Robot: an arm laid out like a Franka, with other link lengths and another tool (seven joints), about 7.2 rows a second.
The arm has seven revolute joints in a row. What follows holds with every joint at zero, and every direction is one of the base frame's. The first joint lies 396.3 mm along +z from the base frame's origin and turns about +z. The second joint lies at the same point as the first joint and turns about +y. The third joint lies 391.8 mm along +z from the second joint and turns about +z. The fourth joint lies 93.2 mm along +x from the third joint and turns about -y. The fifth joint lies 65.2 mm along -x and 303.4 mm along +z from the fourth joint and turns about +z. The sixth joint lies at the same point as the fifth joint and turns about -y. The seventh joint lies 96.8 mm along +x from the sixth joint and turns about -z. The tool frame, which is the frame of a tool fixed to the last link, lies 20 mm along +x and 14 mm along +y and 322 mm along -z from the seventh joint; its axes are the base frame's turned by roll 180, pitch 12 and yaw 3.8 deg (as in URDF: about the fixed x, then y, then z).
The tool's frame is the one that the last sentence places.
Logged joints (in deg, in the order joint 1, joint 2, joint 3, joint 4, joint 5, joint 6, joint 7), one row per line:
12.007 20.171 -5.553 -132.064 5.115 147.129 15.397
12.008 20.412 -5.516 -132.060 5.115 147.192 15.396
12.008 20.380 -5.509 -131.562 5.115 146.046 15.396
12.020 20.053 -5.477 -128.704 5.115 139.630 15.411
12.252 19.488 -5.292 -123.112 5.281 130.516 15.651
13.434 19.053 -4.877 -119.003 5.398 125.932 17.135
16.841 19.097 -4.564 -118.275 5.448 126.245 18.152
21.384 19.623 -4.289 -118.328 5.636 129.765 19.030
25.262 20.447 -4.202 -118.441 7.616 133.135 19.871
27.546 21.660 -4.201 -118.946 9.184 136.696 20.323
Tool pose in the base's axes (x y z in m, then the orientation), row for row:
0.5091 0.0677 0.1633 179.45 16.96 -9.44
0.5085 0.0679 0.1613 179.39 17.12 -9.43
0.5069 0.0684 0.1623 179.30 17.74 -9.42
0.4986 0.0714 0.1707 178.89 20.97 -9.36
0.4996 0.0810 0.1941 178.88 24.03 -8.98
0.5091 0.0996 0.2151 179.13 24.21 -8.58
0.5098 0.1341 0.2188 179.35 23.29 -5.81
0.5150 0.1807 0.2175 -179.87 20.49 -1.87
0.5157 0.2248 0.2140 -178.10 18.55 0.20
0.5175 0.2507 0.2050 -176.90 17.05 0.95
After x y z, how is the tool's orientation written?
As angles about the fixed x, y, z axes (roll, pitch, yaw), in degrees.
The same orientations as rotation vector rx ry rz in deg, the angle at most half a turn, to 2 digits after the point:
-176.61 14.45 26.40
-176.62 14.42 26.66
-176.51 14.37 27.63
-175.82 14.08 32.67
-174.78 13.36 37.33
-174.60 12.81 37.54
-175.55 8.70 36.23
-176.65 2.92 31.93
-175.83 0.17 28.72
-175.11 -0.74 26.29

